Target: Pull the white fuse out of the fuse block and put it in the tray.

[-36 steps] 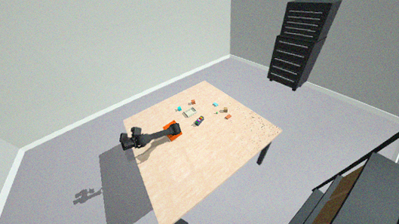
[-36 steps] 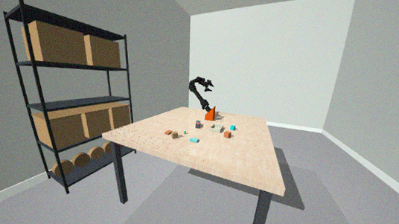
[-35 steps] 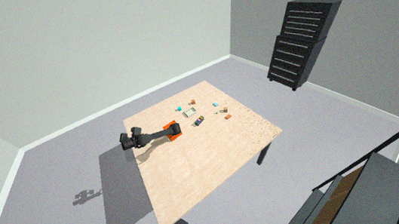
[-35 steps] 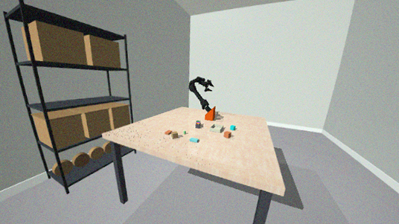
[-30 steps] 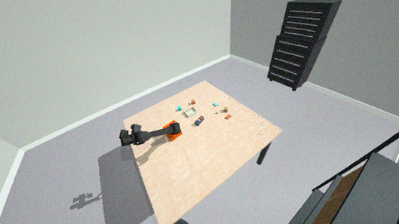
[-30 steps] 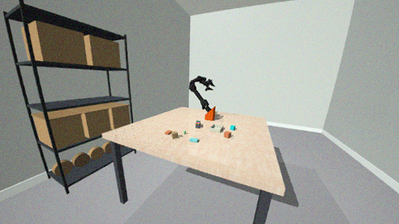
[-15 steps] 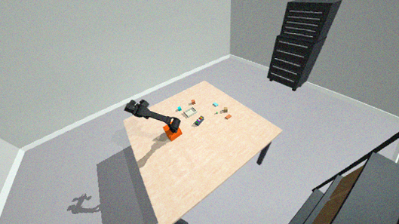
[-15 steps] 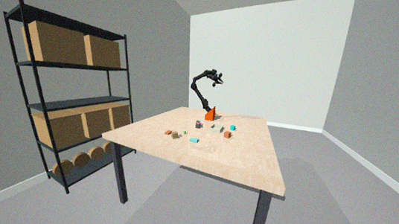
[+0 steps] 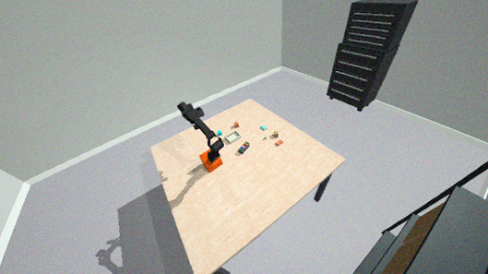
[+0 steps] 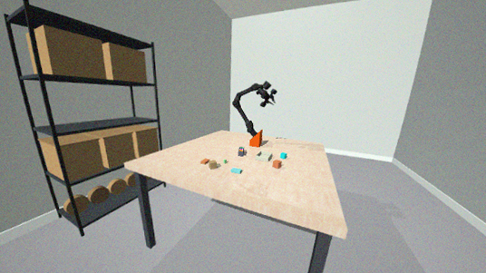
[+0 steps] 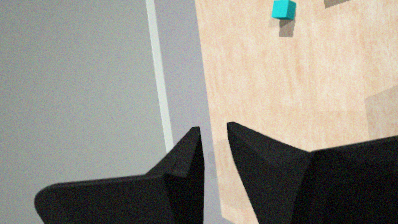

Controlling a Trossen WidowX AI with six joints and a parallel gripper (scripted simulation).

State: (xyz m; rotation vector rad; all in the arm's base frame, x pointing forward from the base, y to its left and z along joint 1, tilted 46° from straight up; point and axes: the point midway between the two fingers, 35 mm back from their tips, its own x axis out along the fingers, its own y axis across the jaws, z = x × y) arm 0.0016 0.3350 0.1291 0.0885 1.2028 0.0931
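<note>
My gripper tip is 390 mm above the white fuse, 260 mm short of it and 200 mm to the left of it. Round my gripper tip: pale tray: 410 mm below, 270 mm ahead; purple fuse: 390 mm below, 240 mm ahead, 210 mm to the right; green fuse: 390 mm below, 220 mm ahead, 210 mm to the right.
</note>
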